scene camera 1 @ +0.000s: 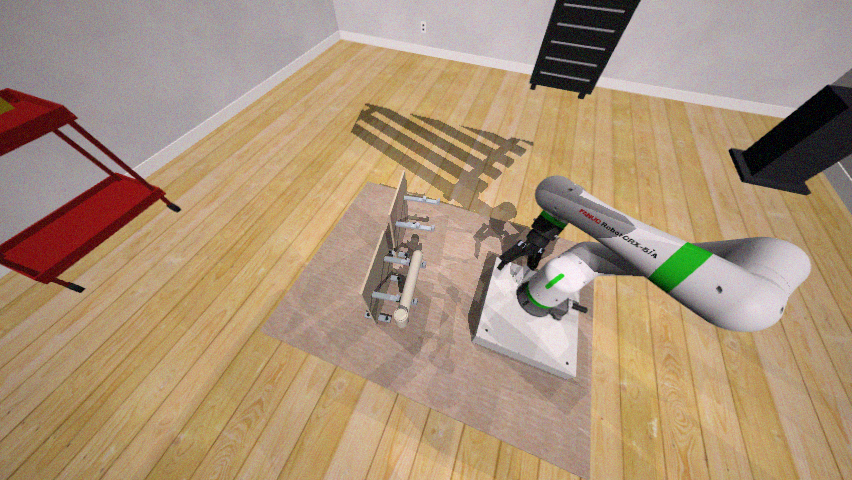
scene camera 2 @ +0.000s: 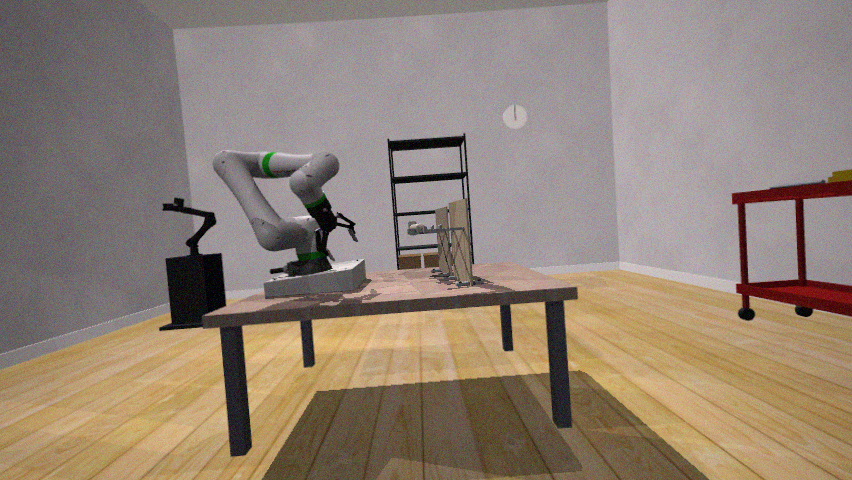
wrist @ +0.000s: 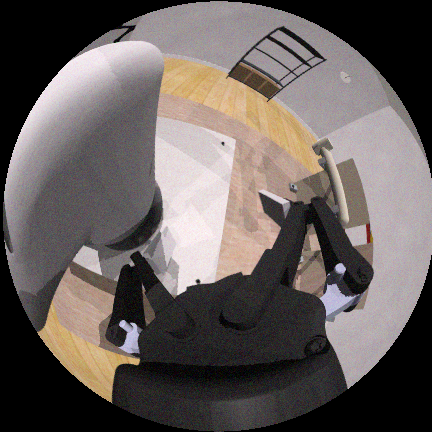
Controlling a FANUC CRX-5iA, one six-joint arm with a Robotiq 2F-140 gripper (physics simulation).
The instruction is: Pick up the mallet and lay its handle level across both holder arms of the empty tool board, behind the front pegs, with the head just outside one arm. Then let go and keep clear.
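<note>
The mallet (scene camera 1: 410, 280) (scene camera 2: 415, 228) (wrist: 337, 185) is cream-coloured, with a pale handle. It lies across the arms of one upright tool board (scene camera 1: 374, 274) (scene camera 2: 441, 238) (wrist: 357, 185), with its head beyond one arm, at the near end in scene camera 1. The empty tool board (scene camera 1: 397, 202) (scene camera 2: 459, 238) stands beside it, its two grey holder arms sticking out towards the robot. In the wrist view it is largely hidden behind a finger. My gripper (scene camera 1: 517, 264) (scene camera 2: 344, 246) (wrist: 214, 218) is open and empty, tilted down close to the robot's base, well apart from both boards.
The white base block (scene camera 1: 518, 345) (scene camera 2: 315, 285) (wrist: 200, 200) bears the arm on the table (scene camera 1: 429, 387) (scene camera 2: 387, 307). Its edge is close below the fingers. A red cart (scene camera 1: 89, 217) (scene camera 2: 769, 292), a black shelf rack (scene camera 2: 426, 143) and a black pedestal (scene camera 1: 792, 143) (scene camera 2: 195, 289) stand off the table.
</note>
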